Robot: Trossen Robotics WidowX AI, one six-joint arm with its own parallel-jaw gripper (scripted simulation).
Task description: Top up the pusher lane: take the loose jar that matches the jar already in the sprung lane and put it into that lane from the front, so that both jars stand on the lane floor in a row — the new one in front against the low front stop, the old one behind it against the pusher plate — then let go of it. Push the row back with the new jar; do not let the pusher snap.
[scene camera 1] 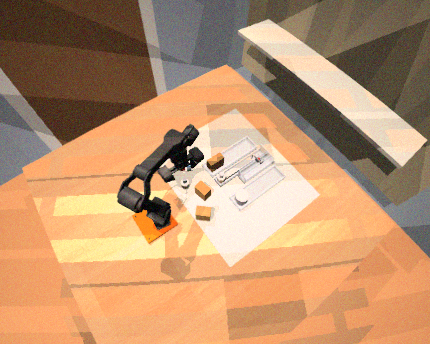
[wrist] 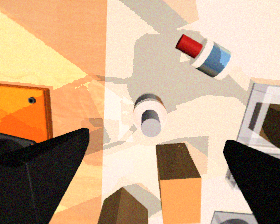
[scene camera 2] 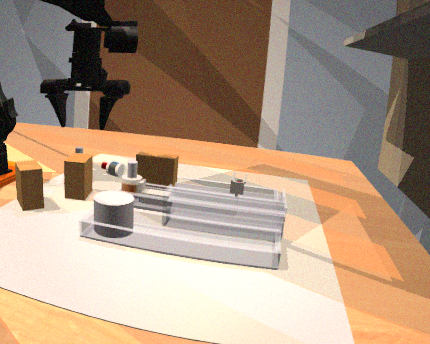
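Observation:
There is my gripper (scene camera 2: 82,128), open and holding nothing, and the same camera gives me a wide grey cylinder (scene camera 2: 116,208). My gripper appears in the wrist view (wrist: 156,140) as well, and there I also see a grey-lidded jar (wrist: 149,115).

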